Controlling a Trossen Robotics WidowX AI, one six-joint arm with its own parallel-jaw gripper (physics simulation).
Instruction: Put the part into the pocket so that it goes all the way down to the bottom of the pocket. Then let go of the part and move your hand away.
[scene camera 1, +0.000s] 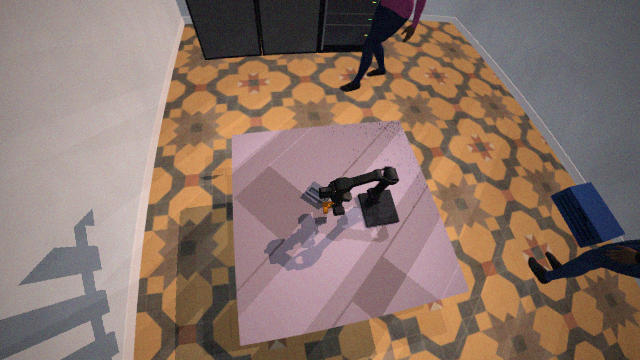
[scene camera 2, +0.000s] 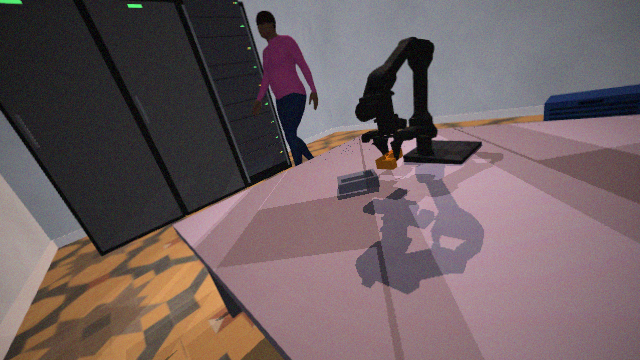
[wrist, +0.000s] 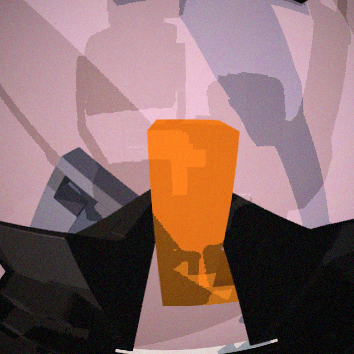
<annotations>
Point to the gripper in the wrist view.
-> At 186, 195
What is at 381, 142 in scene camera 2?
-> The gripper.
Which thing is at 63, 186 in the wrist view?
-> A grey pocket block.
</annotations>
